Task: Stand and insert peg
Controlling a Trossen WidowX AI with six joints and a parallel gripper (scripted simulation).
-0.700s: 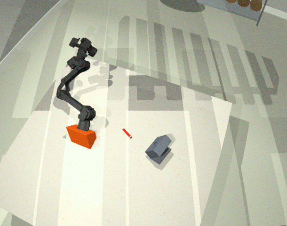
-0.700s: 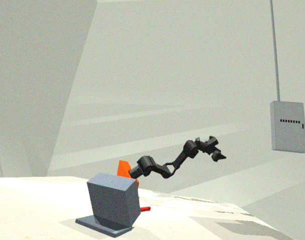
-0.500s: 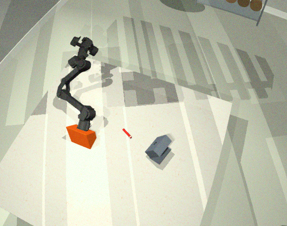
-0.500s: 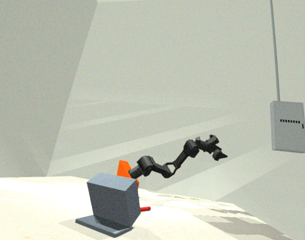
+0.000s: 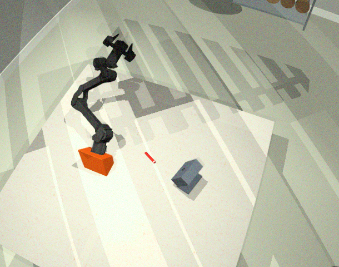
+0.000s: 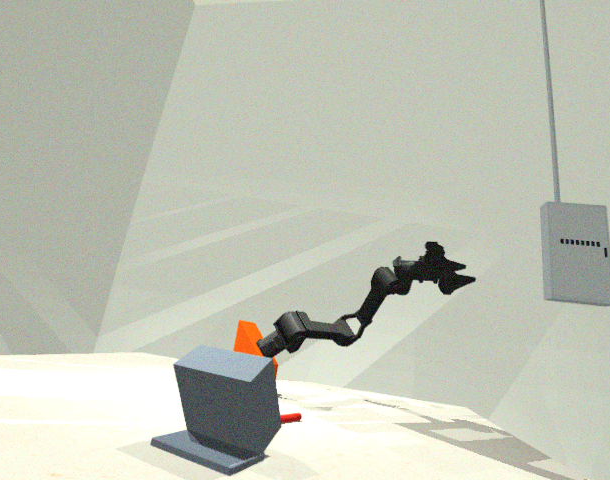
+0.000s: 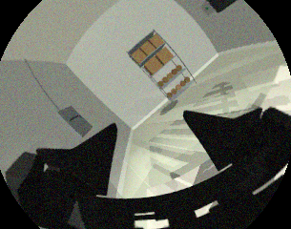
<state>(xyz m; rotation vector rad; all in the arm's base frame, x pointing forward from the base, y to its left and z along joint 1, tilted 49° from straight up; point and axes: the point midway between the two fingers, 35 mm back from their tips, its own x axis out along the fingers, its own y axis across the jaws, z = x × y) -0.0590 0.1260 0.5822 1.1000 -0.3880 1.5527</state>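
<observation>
Now: gripper tip 280 mm short of the red peg, 460 mm to the left of it and 400 mm above it. Round my gripper tip: grey-blue panel block (480 mm ahead, 530 mm to the right, 340 mm below).
</observation>
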